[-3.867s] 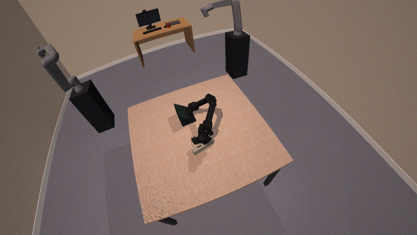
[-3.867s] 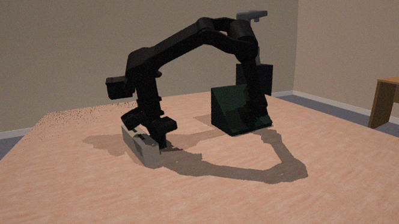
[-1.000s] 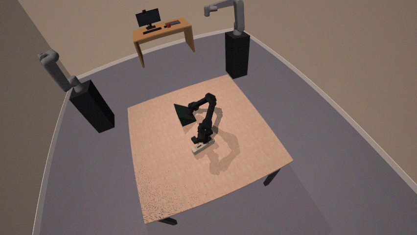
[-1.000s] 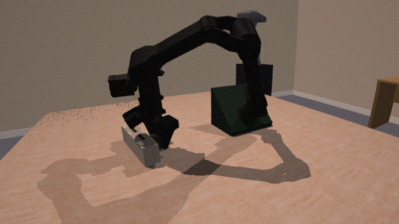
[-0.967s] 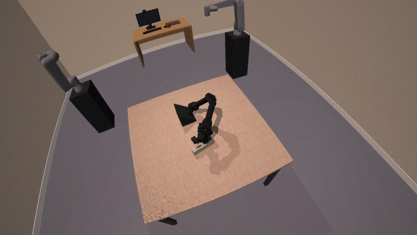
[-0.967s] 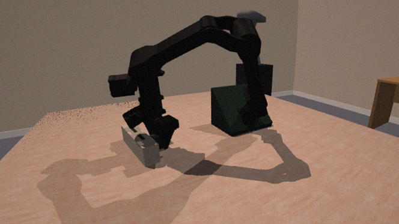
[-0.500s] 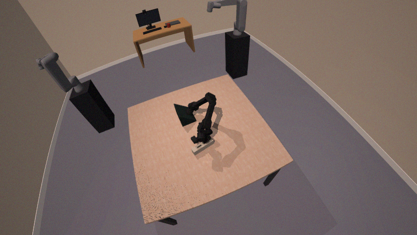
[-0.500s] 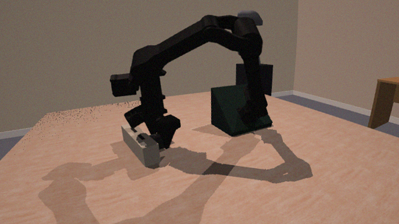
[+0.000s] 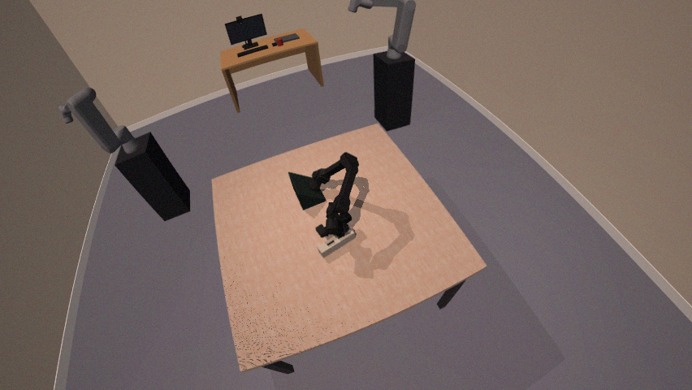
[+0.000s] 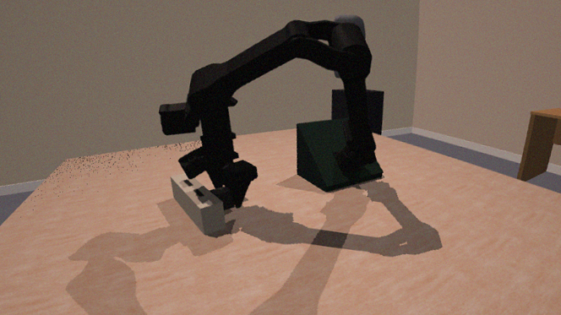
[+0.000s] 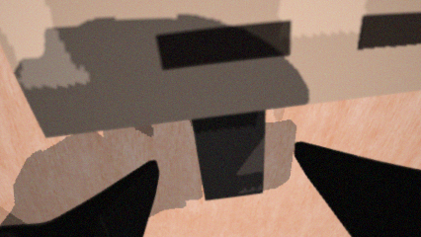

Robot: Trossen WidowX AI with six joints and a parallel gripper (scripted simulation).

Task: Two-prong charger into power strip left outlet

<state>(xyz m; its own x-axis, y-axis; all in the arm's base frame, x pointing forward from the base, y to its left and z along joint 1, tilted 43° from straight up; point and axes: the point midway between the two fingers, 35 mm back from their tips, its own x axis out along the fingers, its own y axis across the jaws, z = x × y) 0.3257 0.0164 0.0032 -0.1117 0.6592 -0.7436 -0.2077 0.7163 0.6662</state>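
Right now my gripper tip is 30 mm short of the black two-prong charger, 10 mm to the right of it and 10 mm below it.
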